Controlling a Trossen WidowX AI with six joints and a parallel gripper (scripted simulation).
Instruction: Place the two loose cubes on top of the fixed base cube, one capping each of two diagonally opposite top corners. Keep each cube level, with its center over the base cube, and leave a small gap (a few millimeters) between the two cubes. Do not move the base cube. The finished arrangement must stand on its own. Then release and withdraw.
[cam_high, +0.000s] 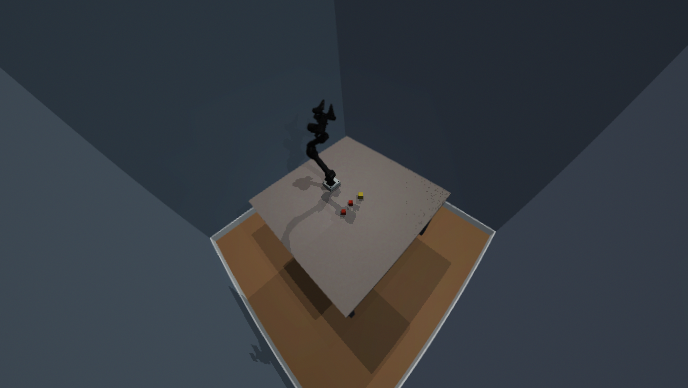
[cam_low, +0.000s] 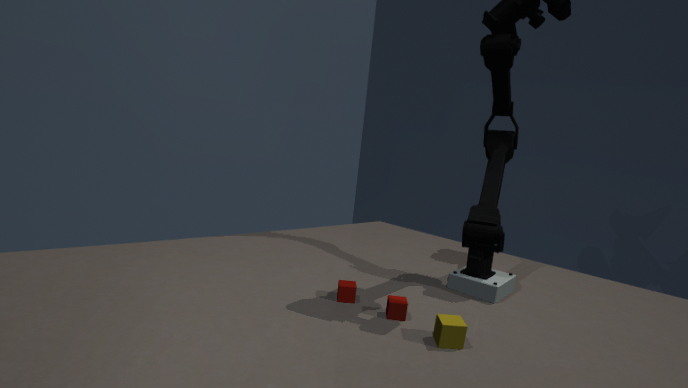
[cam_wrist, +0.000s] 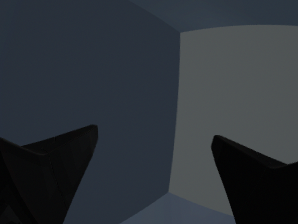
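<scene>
Right now the red cube is 290 mm ahead of my gripper tip, 150 mm to the right of it and 730 mm below it. Also, from my gripper tip: yellow base cube 310 mm ahead, 30 mm to the right, 730 mm below.
</scene>
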